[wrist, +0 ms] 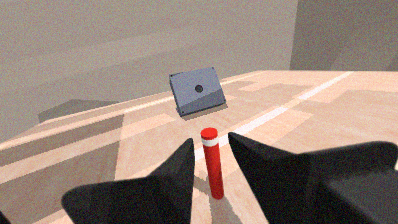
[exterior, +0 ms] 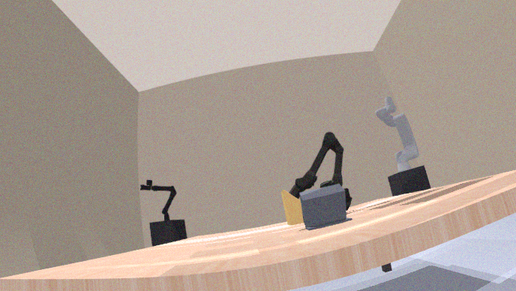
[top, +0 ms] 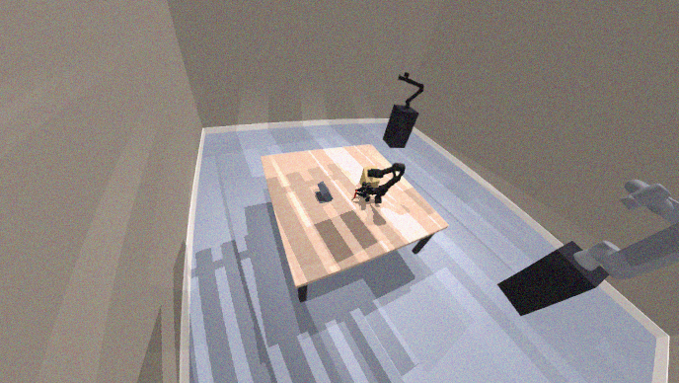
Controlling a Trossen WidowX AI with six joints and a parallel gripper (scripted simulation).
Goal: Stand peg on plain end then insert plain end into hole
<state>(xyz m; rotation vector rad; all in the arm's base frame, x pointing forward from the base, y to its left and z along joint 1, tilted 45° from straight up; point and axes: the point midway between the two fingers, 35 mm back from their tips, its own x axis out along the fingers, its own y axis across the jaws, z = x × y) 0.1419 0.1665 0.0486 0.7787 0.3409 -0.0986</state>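
Now: gripper tip 10 mm past the red peg and 10 mm above it. The rest, counted from my gripper tip: sloped panel 240 mm ahead, 50 mm to the right, 10 mm below.
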